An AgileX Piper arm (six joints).
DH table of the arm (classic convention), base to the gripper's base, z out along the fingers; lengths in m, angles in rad. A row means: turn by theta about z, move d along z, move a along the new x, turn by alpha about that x. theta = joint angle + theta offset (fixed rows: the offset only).
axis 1: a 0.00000  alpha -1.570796  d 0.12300  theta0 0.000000
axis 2: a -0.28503  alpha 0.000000  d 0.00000  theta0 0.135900
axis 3: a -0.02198  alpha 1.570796  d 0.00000  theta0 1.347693
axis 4: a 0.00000  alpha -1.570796  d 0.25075  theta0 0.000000
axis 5: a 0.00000  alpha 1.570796  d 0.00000  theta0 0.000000
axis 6: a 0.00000  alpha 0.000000  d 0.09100  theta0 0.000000
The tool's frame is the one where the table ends.
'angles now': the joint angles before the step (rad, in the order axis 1, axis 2, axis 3, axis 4, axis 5, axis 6). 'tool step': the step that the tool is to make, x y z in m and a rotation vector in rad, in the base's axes. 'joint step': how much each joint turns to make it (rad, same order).
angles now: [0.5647, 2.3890, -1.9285, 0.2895, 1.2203, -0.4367]
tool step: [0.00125, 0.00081, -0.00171, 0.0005, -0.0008, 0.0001]
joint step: [0.0000, 0.0082, -0.0091, 0.0000, -0.0001, -0.0001]
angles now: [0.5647, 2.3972, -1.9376, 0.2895, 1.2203, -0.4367]
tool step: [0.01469, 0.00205, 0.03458, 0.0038, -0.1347, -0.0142]
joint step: [0.0000, -0.0233, -0.0994, -0.0741, -0.0020, 0.0375]
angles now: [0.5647, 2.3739, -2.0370, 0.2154, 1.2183, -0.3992]
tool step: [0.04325, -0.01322, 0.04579, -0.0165, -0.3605, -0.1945]
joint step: [-0.0243, -0.0048, -0.1514, -0.2591, -0.1601, 0.2078]
